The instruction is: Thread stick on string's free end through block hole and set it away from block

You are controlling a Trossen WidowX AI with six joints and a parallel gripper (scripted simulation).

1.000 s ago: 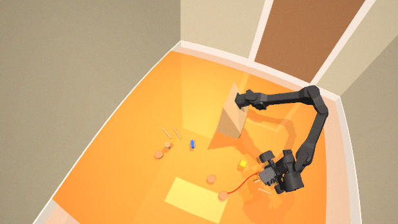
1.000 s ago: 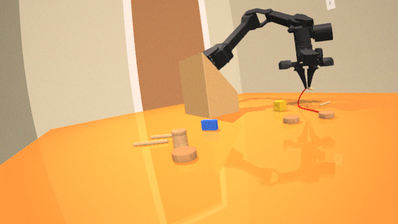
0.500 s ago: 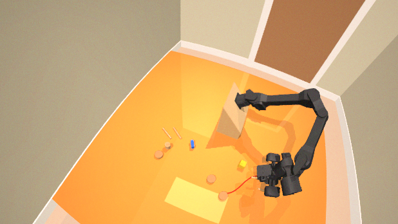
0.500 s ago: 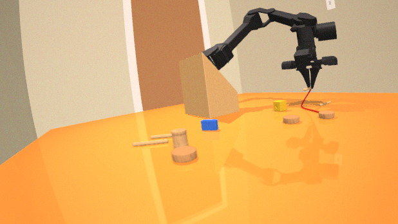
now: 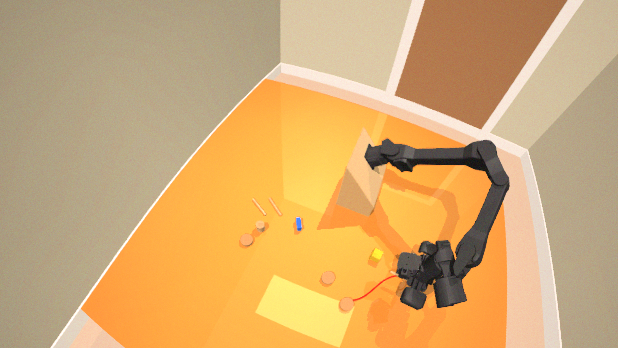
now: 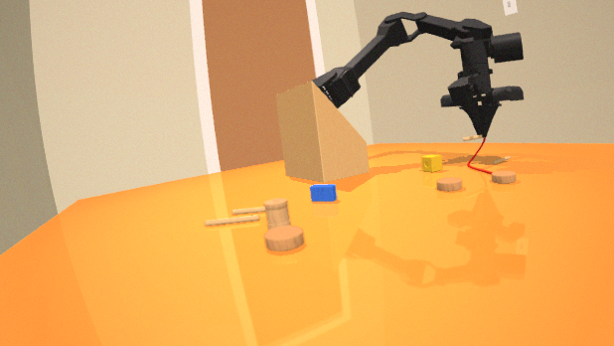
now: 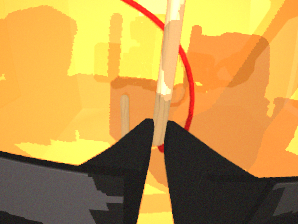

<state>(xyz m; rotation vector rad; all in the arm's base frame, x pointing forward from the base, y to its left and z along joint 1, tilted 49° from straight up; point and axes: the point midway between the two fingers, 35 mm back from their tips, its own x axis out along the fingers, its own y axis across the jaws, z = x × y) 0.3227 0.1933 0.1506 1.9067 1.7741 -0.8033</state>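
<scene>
Right now my gripper tip is 30 mm short of the thin stick, 50 mm to the right of it and 50 mm above it. The rest, counted from my gripper tip: yellow block (60 mm behind, 110 mm to the right, 40 mm below); then blue block (70 mm behind, 380 mm to the right, 40 mm below); then round button (110 mm ahead, 150 mm to the right, 50 mm below).
</scene>
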